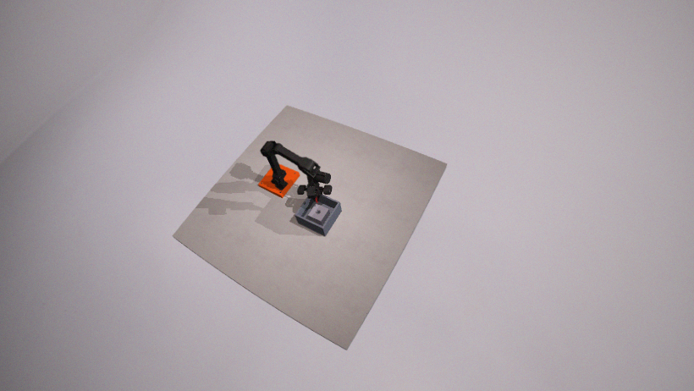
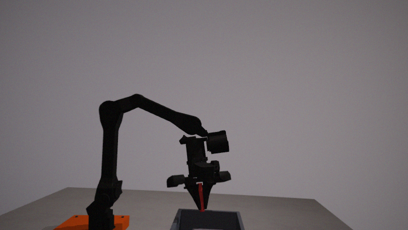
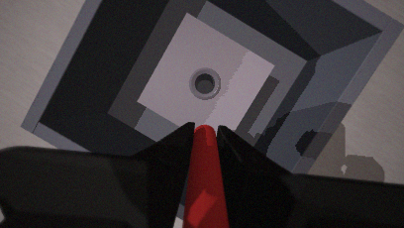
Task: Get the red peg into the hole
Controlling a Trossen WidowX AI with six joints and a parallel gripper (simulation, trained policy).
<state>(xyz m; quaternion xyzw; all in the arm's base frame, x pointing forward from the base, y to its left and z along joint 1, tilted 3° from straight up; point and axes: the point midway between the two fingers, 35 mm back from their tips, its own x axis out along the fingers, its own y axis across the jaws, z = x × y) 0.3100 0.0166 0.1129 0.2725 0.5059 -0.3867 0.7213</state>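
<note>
My gripper tip is 30 mm below the red peg, 10 mm to the right of it and 10 mm past it. Round my gripper tip: grey box 90 mm below, 20 mm to the right, 20 mm ahead; then light plate 70 mm below, 20 mm to the right, 20 mm ahead.
</note>
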